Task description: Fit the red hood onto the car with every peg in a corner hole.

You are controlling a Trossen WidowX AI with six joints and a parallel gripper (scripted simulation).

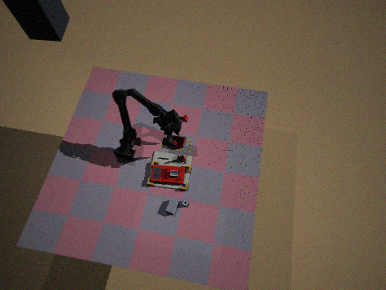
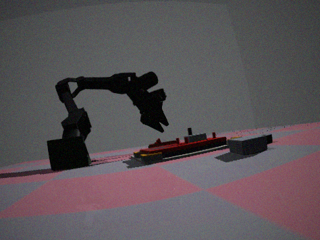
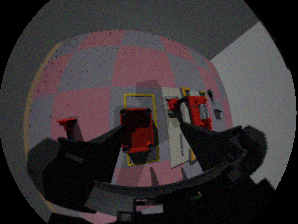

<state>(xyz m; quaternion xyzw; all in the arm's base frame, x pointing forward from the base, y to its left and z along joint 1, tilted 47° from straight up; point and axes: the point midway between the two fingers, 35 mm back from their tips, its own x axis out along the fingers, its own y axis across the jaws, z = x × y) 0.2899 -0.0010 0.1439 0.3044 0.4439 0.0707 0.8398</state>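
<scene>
The red hood lies 1 cm behind my gripper tip, 2 cm to the left of it and 6 cm below it. Also, from my gripper tip: grey engine block: 1 cm ahead, 20 cm to the right, 5 cm below.
</scene>
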